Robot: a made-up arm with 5 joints. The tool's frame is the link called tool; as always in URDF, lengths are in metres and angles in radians. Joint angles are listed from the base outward. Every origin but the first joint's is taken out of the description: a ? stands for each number. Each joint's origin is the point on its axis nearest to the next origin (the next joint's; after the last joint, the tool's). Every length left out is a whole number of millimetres.
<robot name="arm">
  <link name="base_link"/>
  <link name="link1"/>
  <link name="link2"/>
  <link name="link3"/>
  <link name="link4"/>
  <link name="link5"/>
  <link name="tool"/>
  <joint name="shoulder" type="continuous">
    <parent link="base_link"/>
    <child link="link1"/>
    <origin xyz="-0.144 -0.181 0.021" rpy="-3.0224 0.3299 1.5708"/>
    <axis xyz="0 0 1"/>
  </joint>
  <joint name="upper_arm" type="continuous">
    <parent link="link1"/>
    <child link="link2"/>
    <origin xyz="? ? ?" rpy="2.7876 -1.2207 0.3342"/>
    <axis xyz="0 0 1"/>
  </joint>
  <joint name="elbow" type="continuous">
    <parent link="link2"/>
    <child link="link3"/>
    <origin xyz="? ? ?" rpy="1.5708 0 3.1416"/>
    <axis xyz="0 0 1"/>
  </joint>
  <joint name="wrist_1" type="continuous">
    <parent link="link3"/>
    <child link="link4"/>
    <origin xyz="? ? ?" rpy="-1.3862 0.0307 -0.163"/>
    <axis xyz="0 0 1"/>
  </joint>
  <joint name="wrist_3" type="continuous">
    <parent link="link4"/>
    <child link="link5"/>
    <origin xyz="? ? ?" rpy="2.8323 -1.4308 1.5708"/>
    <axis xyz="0 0 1"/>
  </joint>
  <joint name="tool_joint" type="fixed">
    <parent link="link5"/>
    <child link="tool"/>
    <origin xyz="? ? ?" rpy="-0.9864 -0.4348 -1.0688"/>
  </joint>
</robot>
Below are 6 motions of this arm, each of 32 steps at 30 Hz.
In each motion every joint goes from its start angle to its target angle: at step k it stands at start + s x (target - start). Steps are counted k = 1, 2, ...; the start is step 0. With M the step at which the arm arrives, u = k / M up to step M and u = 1 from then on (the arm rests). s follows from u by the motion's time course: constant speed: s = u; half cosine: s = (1 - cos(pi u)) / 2; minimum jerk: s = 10 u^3 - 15 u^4 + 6 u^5.
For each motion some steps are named. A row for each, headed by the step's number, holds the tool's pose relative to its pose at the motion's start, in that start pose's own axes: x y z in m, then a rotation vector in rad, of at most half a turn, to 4 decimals.
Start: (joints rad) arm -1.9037 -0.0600 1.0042 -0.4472 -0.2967
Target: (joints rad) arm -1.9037 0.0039 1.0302 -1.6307 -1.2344
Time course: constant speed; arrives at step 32
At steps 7, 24, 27, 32:
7: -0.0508 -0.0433 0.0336 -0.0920 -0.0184 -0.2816
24: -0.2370 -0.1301 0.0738 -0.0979 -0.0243 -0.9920
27: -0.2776 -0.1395 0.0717 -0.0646 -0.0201 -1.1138
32: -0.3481 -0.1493 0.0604 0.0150 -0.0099 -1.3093

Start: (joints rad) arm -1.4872 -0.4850 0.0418 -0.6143 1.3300
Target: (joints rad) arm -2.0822 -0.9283 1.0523 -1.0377 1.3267
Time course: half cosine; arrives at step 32
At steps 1, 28, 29, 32:
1: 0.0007 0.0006 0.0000 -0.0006 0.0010 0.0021
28: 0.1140 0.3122 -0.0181 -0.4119 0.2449 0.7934
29: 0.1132 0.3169 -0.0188 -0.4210 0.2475 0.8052
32: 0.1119 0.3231 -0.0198 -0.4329 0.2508 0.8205

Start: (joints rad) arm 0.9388 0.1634 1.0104 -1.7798 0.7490
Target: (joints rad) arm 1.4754 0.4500 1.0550 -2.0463 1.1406
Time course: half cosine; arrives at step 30
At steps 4, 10, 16, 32:
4: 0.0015 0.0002 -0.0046 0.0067 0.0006 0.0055
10: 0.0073 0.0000 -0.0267 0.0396 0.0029 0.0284
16: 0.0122 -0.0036 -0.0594 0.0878 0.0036 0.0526
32: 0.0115 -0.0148 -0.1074 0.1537 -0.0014 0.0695

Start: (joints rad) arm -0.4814 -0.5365 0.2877 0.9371 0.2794
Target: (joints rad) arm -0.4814 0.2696 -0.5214 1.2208 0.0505
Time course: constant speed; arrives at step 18
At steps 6, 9, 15, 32:
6: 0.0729 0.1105 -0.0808 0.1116 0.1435 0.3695
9: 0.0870 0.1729 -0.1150 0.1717 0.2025 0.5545
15: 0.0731 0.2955 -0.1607 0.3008 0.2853 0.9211
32: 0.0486 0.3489 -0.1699 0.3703 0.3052 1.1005

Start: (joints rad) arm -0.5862 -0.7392 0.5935 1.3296 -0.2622
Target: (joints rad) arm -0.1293 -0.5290 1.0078 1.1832 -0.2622
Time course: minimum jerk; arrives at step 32
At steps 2, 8, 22, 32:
2: 0.0003 -0.0005 -0.0003 0.0013 0.0009 -0.0006
8: 0.0114 -0.0245 -0.0139 0.0609 0.0403 -0.0264
22: 0.0640 -0.1525 -0.1544 0.4485 0.3497 -0.1824
32: 0.0699 -0.1711 -0.1975 0.5354 0.4357 -0.2123

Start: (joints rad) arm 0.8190 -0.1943 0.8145 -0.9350 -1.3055
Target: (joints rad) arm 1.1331 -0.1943 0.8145 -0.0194 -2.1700
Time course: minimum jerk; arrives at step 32
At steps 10, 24, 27, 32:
10: 0.0525 0.0730 -0.0246 -0.2193 0.1906 0.0097
24: 0.1452 0.2823 -0.2446 -1.1942 0.7705 0.0103
27: 0.1443 0.2942 -0.2711 -1.3027 0.8083 0.0096
32: 0.1434 0.2984 -0.2816 -1.3469 0.8220 0.0095

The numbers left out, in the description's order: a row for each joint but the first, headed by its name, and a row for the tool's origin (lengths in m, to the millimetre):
upper_arm: 0.07 -0.15 0
elbow: 0.117 -0.09 0
wrist_1: 0.039 0.015 0
wrist_3: 0.03 0.357 0
tool: 0.155 -0.017 0

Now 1 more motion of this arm.
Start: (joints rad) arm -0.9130 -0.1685 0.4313 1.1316 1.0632
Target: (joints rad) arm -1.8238 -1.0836 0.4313 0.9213 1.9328
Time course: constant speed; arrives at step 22
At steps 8, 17, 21, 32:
8: -0.0562 0.1730 0.0771 -0.2247 -0.1927 0.4288
17: -0.1790 0.3569 0.1060 -0.3051 -0.3295 1.0765
21: -0.2516 0.4133 0.1118 -0.2702 -0.3612 1.3968
32: -0.2707 0.4242 0.1136 -0.2542 -0.3663 1.4784

